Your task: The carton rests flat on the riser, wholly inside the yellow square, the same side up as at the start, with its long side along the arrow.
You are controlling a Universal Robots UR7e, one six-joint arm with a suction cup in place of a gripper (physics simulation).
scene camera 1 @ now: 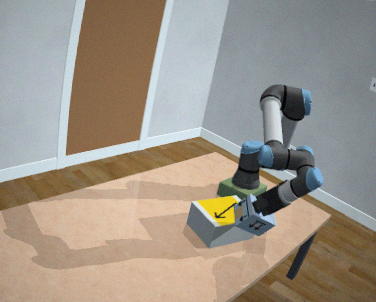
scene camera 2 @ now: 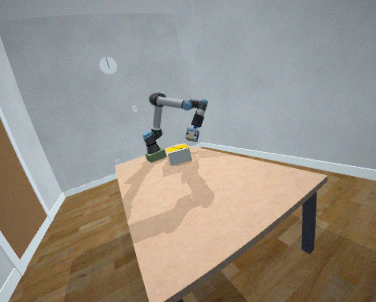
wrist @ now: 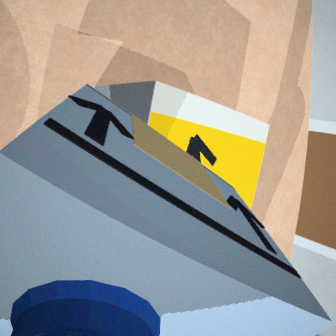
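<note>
The blue-grey carton (scene camera 1: 248, 221) (scene camera 2: 192, 134) (wrist: 100, 210) has black arrow marks and a tan patch. It is held in the air, tilted. My suction gripper (scene camera 1: 257, 204) (scene camera 2: 195, 127) (wrist: 85, 305) is on its upper face. The grey riser (scene camera 1: 200, 227) (scene camera 2: 181, 157) (wrist: 225, 115) stands on the table, with a yellow square (scene camera 1: 207, 204) (scene camera 2: 175, 148) (wrist: 242, 160) and a black arrow (scene camera 1: 226, 210) (wrist: 194, 145) on top. In scene camera 2 the carton is above and right of the riser. The carton hides part of the square in scene camera 1 and the wrist view.
The arm's green base block (scene camera 1: 230, 188) (scene camera 2: 156, 156) stands close behind the riser. The wooden table (scene camera 1: 110, 220) (scene camera 2: 240, 195) carries both, and its edge (scene camera 1: 280, 266) runs past the riser. Shadows of the arm lie across the table top.
</note>
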